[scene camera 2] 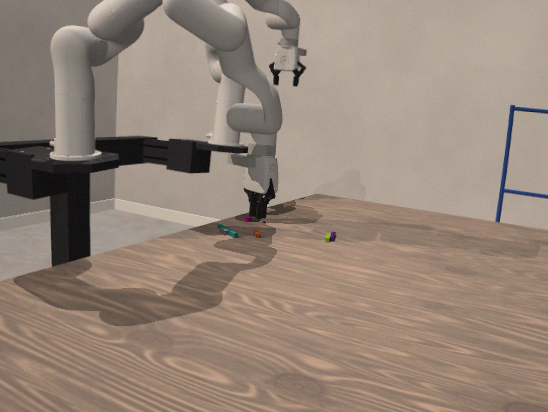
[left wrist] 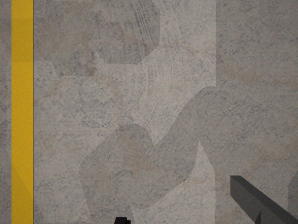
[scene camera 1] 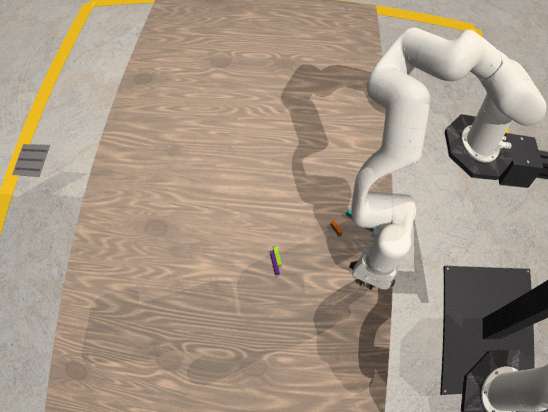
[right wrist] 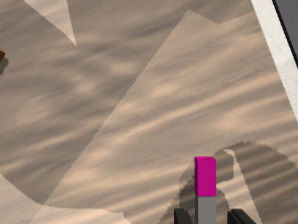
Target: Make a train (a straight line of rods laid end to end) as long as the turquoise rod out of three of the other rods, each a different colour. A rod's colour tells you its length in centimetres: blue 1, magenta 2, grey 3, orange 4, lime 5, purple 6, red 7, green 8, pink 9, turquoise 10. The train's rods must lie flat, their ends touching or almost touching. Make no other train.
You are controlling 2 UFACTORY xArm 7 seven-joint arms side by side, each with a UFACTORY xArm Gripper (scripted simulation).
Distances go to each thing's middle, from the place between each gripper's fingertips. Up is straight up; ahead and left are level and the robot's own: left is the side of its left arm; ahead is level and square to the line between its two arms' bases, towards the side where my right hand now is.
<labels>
I see my right gripper (scene camera 2: 257, 217) 10 mm past the magenta rod (right wrist: 205, 167), 30 mm to the left of it and 20 mm above it.
Right now the magenta rod is 770 mm to the right of my left hand (scene camera 2: 285, 85), 410 mm below it and 300 mm ahead of it.
</labels>
